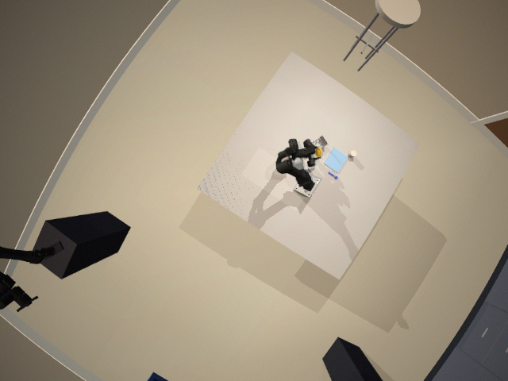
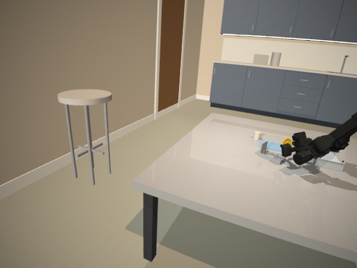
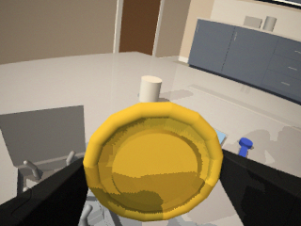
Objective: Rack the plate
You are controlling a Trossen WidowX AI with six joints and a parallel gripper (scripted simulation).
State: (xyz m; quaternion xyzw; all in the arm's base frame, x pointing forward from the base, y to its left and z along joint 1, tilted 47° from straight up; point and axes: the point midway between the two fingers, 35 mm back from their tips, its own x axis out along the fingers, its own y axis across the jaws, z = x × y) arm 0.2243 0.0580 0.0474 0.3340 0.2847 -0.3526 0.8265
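Now: the grey dish rack 70 mm below my gripper tip, 60 mm ahead of it and 30 mm to the left of it. From my gripper tip the other things lie so: yellow plate: 10 mm to the left; cream cup: 240 mm to the right, 150 mm ahead, 60 mm below; blue spoon: 200 mm to the right, 90 mm below, 60 mm behind.
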